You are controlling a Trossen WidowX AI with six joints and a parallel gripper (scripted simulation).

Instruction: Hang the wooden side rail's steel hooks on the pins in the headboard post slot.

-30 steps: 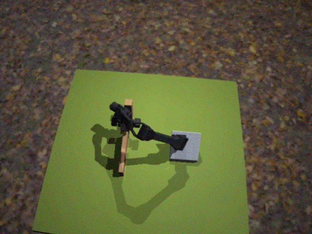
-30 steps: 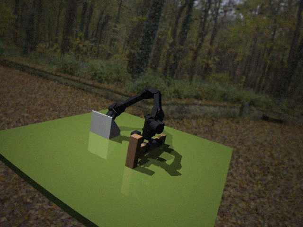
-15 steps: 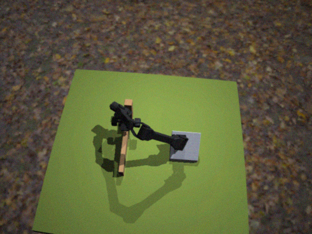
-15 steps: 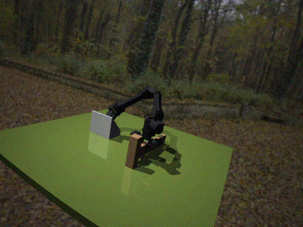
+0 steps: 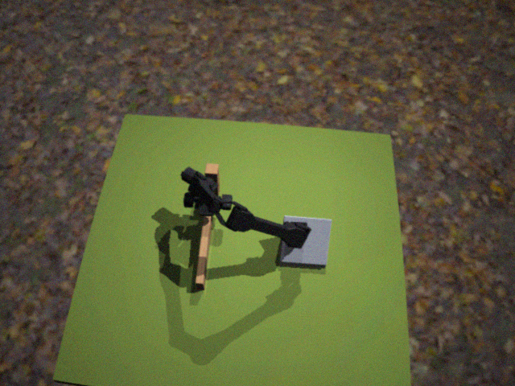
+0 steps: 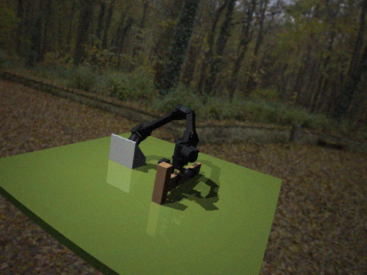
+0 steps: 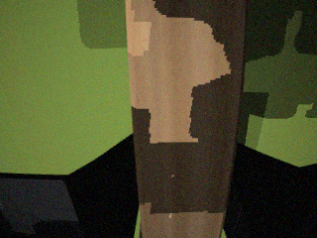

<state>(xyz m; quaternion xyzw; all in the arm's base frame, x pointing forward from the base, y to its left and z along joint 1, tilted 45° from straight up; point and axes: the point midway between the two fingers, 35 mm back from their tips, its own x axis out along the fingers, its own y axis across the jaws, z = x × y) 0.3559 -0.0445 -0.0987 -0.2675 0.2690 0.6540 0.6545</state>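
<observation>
My gripper tip is 12 cm to the left of the wooden headboard post and 4 cm below it.
</observation>
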